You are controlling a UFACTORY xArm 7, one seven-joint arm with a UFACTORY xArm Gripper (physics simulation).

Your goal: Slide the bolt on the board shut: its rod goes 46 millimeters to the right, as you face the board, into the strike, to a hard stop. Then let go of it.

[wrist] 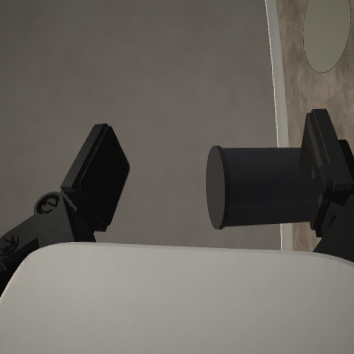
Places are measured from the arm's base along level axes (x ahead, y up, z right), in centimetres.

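Where they show: gripper, fingertip midpoint: [205,140].
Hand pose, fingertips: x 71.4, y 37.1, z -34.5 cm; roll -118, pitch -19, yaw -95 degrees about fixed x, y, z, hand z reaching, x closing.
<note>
After its pixels a point has its place.
My gripper [205,140] {y 37.1, x 71.4, z -34.5 cm} is open in the wrist view, its two black finger pads wide apart at left and right. A dark grey cylinder [265,186] with a flat round end, perhaps the bolt's knob, shows between the pads, much nearer the right one. Its far part passes behind the right pad; whether they touch I cannot tell. The left pad is well apart from it. The bolt's rod and the strike cannot be made out.
A pale upright strip [281,105] runs down the right side, with a mottled brown surface [295,85] beyond it. A pale greenish oval [326,35] shows at the upper right. A plain grey-brown surface [150,65] fills the upper left. A light grey rounded housing [175,300] {y 39.2, x 65.8, z -29.1 cm} covers the bottom.
</note>
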